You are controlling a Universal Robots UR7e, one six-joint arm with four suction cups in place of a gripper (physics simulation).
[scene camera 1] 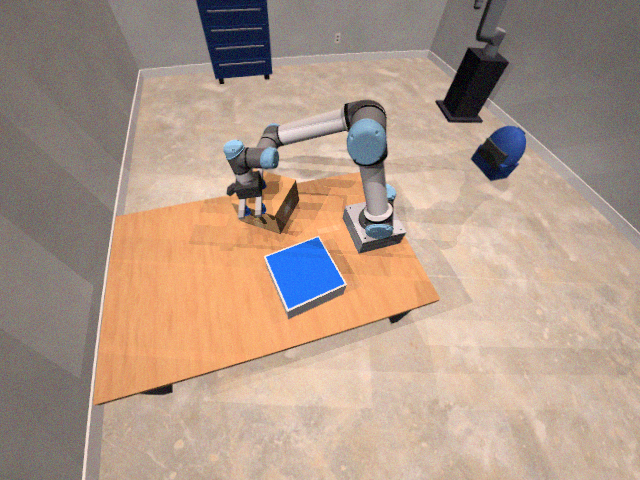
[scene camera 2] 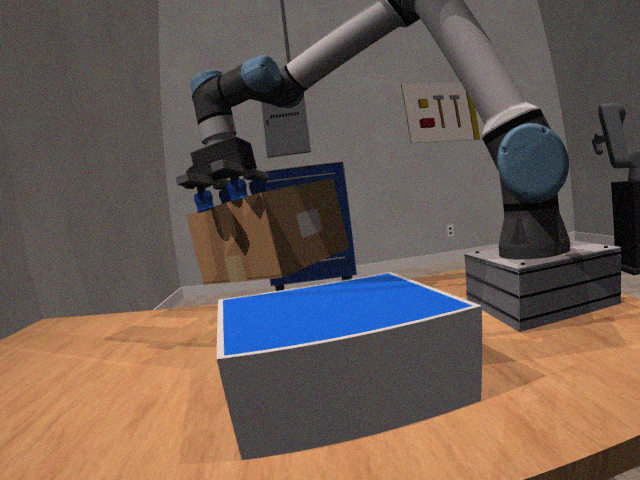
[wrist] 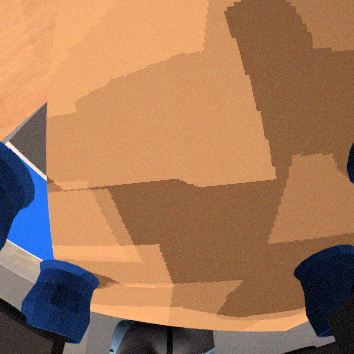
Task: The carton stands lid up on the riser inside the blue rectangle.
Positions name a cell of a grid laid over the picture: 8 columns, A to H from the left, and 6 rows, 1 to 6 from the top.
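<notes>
Scene camera 2: my suction head (scene camera 2: C3) holds a brown cardboard carton (scene camera 2: D3); nothing else touches it. Scene camera 1: brown cardboard carton (scene camera 1: D3). Wrist view: brown cardboard carton (wrist: E3), my suction head (wrist: B6).
</notes>
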